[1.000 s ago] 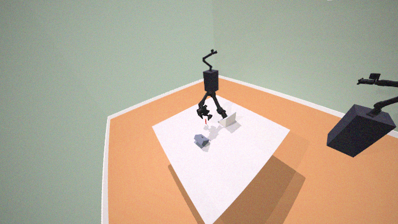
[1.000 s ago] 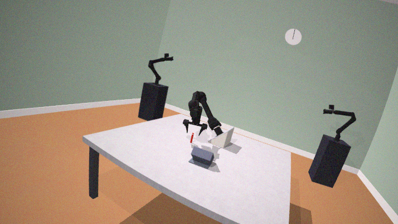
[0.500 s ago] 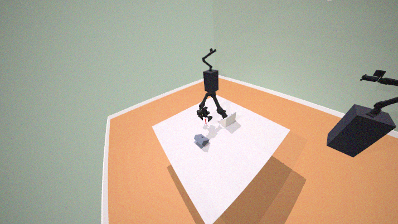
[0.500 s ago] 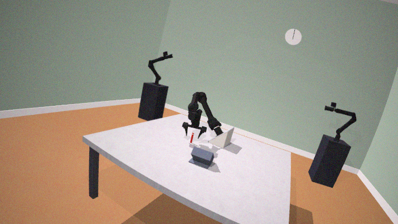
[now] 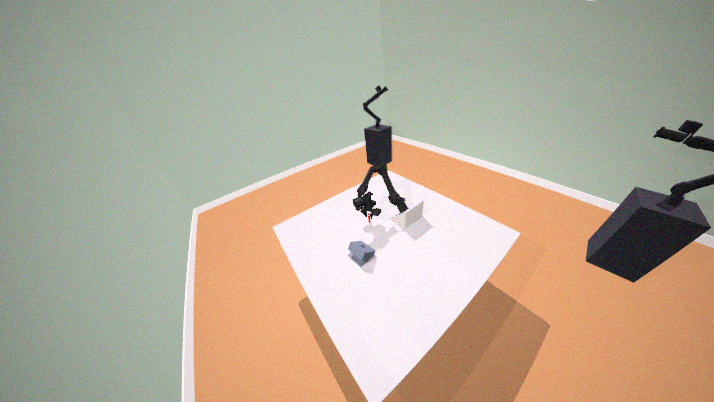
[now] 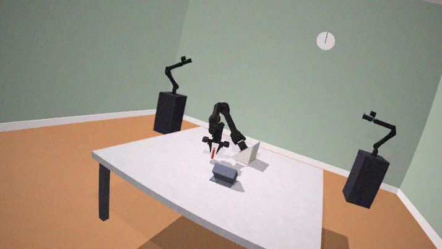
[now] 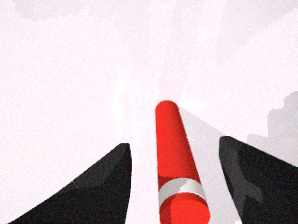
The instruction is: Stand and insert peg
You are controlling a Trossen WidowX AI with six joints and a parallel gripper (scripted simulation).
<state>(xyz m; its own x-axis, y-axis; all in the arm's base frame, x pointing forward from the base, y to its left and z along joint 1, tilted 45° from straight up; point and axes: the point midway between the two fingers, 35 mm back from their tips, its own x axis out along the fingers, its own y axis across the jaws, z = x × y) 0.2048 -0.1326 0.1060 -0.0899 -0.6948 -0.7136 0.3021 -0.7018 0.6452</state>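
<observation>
The sloped panel is 240 mm ahead of my gripper tip and 180 mm to the left of it. Round my gripper tip: red peg 20 mm above.
</observation>
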